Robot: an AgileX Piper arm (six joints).
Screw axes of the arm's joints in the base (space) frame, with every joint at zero. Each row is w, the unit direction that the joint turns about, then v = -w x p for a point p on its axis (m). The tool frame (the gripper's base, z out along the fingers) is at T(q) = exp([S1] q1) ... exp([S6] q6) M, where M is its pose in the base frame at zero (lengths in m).
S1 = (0, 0, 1, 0, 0, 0)
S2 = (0, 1, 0, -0.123, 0, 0)
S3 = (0, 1, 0, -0.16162, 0, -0.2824)
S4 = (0.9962, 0, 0.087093, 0, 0.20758, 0)
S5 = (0, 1, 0, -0.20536, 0, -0.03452)
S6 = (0.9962, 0, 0.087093, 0, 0.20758, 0)
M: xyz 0.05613 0 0.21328 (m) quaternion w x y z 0.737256 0 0.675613 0
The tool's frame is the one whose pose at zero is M.
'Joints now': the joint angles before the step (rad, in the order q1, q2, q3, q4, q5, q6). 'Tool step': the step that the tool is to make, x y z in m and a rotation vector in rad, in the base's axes. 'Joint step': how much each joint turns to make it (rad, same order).
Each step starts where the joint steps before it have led.
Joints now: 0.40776, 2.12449, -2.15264, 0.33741, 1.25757, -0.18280
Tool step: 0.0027, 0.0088, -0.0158, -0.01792, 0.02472, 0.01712
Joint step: 0.01584, 0.03362, 0.00002, -0.00526, -0.00295, -0.00320
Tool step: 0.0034, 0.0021, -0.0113, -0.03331, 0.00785, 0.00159
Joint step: 0.00595, 0.02269, -0.00049, -0.02795, -0.00197, 0.00202
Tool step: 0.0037, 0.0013, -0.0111, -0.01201, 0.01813, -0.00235
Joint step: -0.00002, 0.02317, -0.00001, -0.00399, -0.00225, 0.00165
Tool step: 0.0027, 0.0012, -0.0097, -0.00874, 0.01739, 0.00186
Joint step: -0.00007, 0.01975, 0.00075, 0.00007, -0.00043, -0.00229
